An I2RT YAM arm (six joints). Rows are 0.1 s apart.
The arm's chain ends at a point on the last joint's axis. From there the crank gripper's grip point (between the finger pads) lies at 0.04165 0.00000 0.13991 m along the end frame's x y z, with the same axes.
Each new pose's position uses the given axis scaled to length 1; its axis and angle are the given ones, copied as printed.
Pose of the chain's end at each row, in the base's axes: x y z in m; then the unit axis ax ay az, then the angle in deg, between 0 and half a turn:
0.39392 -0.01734 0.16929 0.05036 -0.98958 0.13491 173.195
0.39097 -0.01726 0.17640 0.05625 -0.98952 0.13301 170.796
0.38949 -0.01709 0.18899 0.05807 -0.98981 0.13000 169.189
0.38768 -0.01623 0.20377 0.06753 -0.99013 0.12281 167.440
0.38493 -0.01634 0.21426 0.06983 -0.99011 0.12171 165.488
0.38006 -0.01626 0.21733 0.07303 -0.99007 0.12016 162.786
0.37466 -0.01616 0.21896 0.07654 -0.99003 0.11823 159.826
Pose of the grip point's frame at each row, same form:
0.33826 -0.05887 0.04089 0.05036 -0.98958 0.13491 173.195
0.33005 -0.05883 0.05042 0.05625 -0.98952 0.13301 170.796
0.32498 -0.05803 0.06461 0.05807 -0.98981 0.13000 169.189
0.31957 -0.05629 0.08103 0.06753 -0.99013 0.12281 167.440
0.31264 -0.05637 0.09392 0.06983 -0.99011 0.12171 165.488
0.30212 -0.05623 0.10055 0.07303 -0.99007 0.12016 162.786
0.29072 -0.05602 0.10638 0.07654 -0.99003 0.11823 159.826

